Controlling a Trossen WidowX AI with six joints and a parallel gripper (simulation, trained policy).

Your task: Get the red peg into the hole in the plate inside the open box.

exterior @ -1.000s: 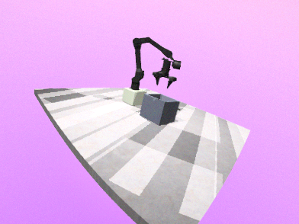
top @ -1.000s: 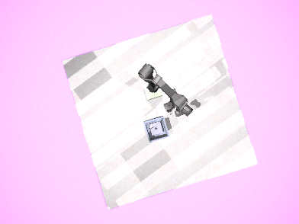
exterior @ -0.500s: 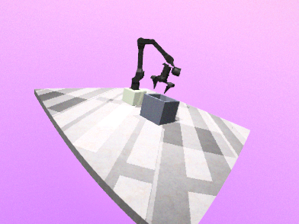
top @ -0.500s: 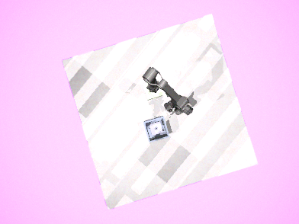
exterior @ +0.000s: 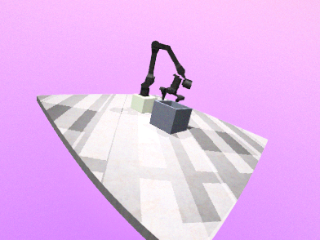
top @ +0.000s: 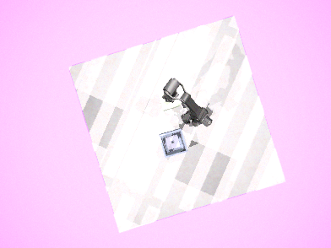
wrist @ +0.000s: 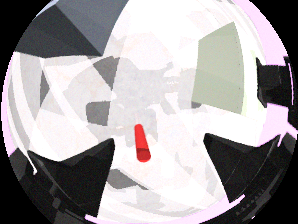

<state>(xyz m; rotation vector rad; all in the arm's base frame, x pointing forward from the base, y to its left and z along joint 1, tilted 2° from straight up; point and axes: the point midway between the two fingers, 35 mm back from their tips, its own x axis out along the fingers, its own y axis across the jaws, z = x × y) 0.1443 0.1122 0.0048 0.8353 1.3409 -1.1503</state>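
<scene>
Right now the red peg is 1 cm ahead of my gripper tip, 2 cm to the left of it and 4 cm below it. Also, from my gripper tip: pale plate: 18 cm ahead, 16 cm to the right, 3 cm below.
</scene>
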